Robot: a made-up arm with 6 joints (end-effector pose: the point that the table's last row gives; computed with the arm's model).
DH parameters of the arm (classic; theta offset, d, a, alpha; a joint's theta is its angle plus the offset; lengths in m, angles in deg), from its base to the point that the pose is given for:
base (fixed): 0 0.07 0 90
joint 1: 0 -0.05 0.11 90
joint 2: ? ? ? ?
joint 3: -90 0.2 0.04 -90
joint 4: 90 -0.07 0.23 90
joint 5: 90 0.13 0.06 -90
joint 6: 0 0.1 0.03 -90
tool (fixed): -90 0.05 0 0
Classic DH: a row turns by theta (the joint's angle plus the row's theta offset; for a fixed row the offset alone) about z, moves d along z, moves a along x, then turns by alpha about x.
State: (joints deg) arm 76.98 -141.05 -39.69 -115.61 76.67 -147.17
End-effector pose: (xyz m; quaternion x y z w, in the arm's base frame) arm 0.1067 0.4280 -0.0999 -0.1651 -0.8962 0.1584 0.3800
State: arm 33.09 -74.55 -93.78 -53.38 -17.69 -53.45
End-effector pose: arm 0.4337 0.1835 0.0827 0.5420 0.7775 -0.1885 0.2574
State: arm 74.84 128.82 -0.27 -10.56 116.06 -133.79
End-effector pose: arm 0.4072 0.1222 -0.0712 0.6375 0.7199 -0.0331 0.2724
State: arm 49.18 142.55 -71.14 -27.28 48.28 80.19
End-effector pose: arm 0.0223 0.1310 -0.0646 0.0017 -0.4315 -0.8732 0.2266
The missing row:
joint 2: -90 0.17 0.04 -90
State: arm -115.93 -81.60 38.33 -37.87 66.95 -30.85
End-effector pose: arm -0.3788 0.2492 0.1618 0.1224 0.9300 -0.0723 0.3391
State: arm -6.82 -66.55 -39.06 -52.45 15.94 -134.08
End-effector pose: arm 0.2998 0.2528 -0.3113 -0.6419 -0.6349 -0.2396 0.3571
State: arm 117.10 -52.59 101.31 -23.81 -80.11 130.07
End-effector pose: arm 0.1178 0.2694 0.0412 -0.0772 0.5731 0.8152 0.0335
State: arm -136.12 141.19 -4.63 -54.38 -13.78 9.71
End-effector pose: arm -0.2706 -0.1018 0.3366 -0.8797 0.3661 0.0954 0.2880
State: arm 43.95 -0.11 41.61 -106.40 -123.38 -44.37
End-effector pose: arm 0.7155 0.3015 0.0885 -0.7069 -0.6916 -0.1482 0.0087
